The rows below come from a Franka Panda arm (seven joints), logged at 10 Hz.
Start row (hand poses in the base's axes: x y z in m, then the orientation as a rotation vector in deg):
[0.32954 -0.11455 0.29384 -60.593 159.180 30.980]
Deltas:
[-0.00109 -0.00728 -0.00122 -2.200 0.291 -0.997]
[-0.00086 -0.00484 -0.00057 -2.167 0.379 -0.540]
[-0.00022 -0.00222 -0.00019 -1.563 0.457 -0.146]
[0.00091 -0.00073 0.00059 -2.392 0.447 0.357]
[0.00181 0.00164 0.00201 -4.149 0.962 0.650]
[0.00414 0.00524 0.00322 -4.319 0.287 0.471]
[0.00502 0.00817 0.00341 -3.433 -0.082 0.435]
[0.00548 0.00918 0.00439 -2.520 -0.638 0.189]
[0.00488 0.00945 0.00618 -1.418 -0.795 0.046]
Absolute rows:
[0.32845 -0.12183 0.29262 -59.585 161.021 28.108]
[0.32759 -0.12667 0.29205 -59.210 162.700 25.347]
[0.32737 -0.12889 0.29186 -59.296 163.952 23.469]
[0.32828 -0.12962 0.29245 -60.245 165.375 20.432]
[0.33009 -0.12798 0.29446 -61.931 167.873 15.158]
[0.33423 -0.12274 0.29768 62.239 -167.197 -8.933]
[0.33925 -0.11457 0.30109 62.397 -166.114 -3.844]
[0.34473 -0.10539 0.30548 62.491 -165.811 0.163]
[0.34961 -0.09594 0.31166 62.579 -166.017 2.654]

